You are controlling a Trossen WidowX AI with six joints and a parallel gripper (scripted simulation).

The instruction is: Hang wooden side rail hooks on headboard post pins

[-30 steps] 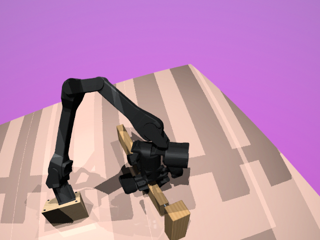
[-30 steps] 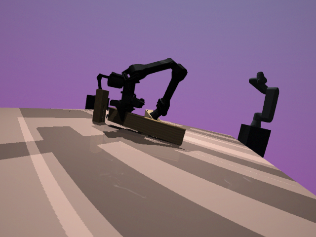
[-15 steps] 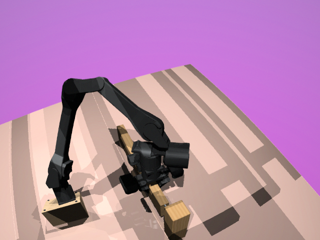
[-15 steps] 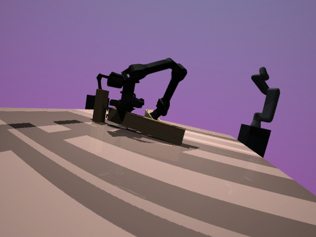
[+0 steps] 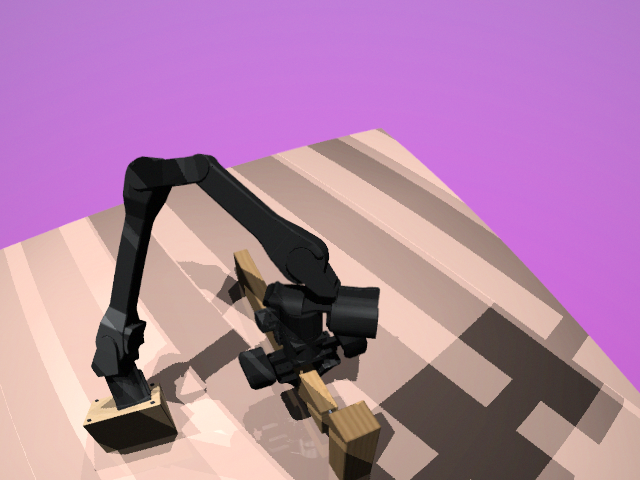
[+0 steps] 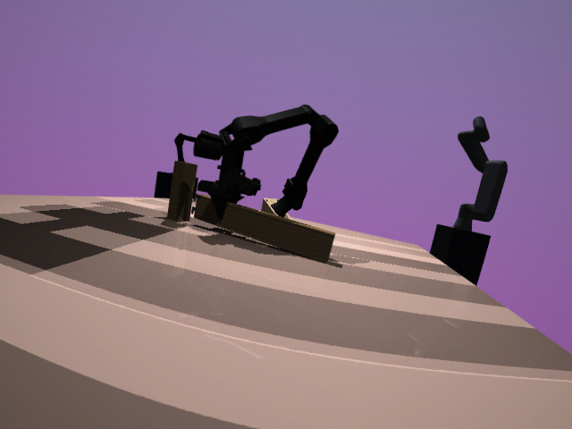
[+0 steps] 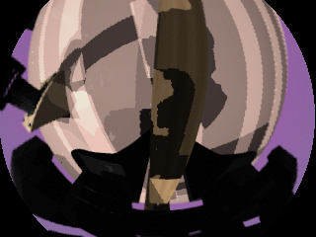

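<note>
My gripper tip is 20 mm past the wooden headboard post, 160 mm to the left of it and 40 mm below it.
</note>
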